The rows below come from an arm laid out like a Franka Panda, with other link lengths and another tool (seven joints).
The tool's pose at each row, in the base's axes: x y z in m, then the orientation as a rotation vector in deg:
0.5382, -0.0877, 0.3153, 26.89, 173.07, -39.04
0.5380, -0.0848, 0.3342, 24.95, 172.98, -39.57
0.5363, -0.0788, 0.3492, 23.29, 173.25, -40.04
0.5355, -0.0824, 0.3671, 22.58, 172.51, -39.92
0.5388, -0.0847, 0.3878, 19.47, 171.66, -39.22
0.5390, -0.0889, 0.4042, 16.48, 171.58, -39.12
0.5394, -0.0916, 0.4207, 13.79, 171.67, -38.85
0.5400, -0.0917, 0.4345, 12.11, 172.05, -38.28
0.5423, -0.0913, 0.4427, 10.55, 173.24, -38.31
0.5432, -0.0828, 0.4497, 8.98, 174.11, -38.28
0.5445, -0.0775, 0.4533, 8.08, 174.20, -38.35
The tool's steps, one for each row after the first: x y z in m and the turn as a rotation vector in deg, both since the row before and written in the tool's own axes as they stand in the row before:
-0.0004, -0.0055, -0.0183, 0.30, -0.56, -1.14
0.0021, -0.0016, -0.0160, 0.26, -0.14, -1.08
-0.0014, -0.0110, -0.0145, -0.08, -0.90, -0.19
-0.0054, -0.0100, -0.0177, -0.51, -1.69, -1.57
-0.0026, -0.0106, -0.0129, -0.14, -0.81, -1.78
-0.0024, -0.0093, -0.0137, -0.25, -0.56, -1.65
-0.0019, -0.0058, -0.0124, -0.44, -0.09, -1.09
-0.0029, -0.0027, -0.0075, -0.10, 0.82, -1.26
-0.0004, 0.0048, -0.0099, -0.11, 0.52, -1.18
-0.0010, 0.0034, -0.0055, 0.03, -0.07, -0.58

